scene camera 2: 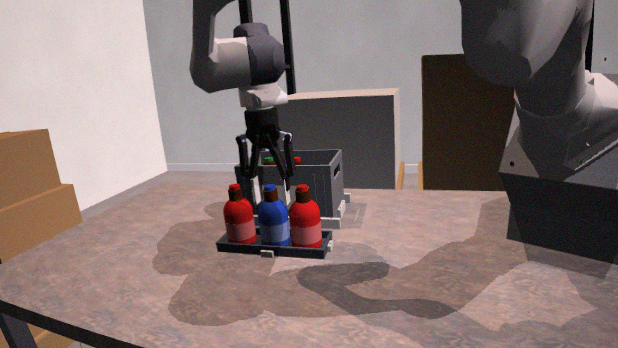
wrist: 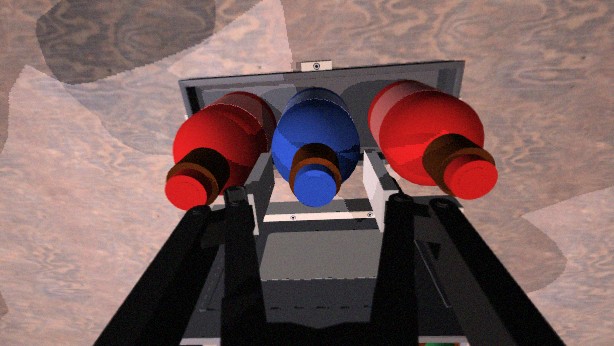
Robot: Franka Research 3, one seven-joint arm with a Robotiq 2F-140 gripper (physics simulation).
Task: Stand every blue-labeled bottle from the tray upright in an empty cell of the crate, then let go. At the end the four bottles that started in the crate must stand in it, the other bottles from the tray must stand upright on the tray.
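A blue-labeled bottle (scene camera 2: 273, 220) (wrist: 316, 130) stands upright in the middle of the tray (scene camera 2: 300, 252) (wrist: 235, 85), between a red bottle (scene camera 2: 240, 217) (wrist: 220, 137) and another red bottle (scene camera 2: 305, 220) (wrist: 425, 130), both upright. My gripper (scene camera 2: 272, 189) (wrist: 317, 167) is partly open and empty, pointing down at about cap height; in the wrist view its fingers lie on either side of the blue cap. The crate (scene camera 2: 327, 187) (wrist: 320, 300) stands behind the tray. A green cap (scene camera 2: 269, 160) and a red cap (scene camera 2: 297, 160) show inside it; its cells are mostly hidden.
Crate and tray stand on the table (scene camera 2: 410, 225) (wrist: 540, 65). White brackets edge the crate's base. The dark robot base (scene camera 2: 560, 220) is at the right. Brown boxes (scene camera 2: 30, 200) are at the left. A large grey block (scene camera 2: 360, 135) is behind the crate.
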